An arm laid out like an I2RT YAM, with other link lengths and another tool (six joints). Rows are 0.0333 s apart.
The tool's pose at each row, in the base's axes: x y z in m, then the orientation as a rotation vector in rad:
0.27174, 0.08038, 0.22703, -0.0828, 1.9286, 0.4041
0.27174, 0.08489, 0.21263, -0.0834, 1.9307, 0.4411
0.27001, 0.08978, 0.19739, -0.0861, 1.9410, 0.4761
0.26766, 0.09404, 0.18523, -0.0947, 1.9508, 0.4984
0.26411, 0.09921, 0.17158, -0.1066, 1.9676, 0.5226
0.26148, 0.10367, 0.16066, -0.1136, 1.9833, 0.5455
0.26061, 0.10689, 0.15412, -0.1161, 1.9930, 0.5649
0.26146, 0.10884, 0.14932, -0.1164, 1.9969, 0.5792
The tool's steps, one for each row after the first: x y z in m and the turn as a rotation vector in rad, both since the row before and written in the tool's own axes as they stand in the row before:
0.01373, 0.00078, 0.00622, -0.0257, 0.0052, 0.0180
0.01521, 0.00095, 0.00519, -0.0240, 0.0137, 0.0168
0.01255, 0.00105, 0.00361, -0.0179, 0.0133, 0.0065
0.01449, 0.00163, 0.00363, -0.0195, 0.0211, 0.0064
0.01149, 0.00140, 0.00348, -0.0165, 0.0190, 0.0089
0.00660, 0.00101, 0.00304, -0.0130, 0.0119, 0.0092
0.00405, -0.00017, 0.00334, -0.0094, 0.0054, 0.0072

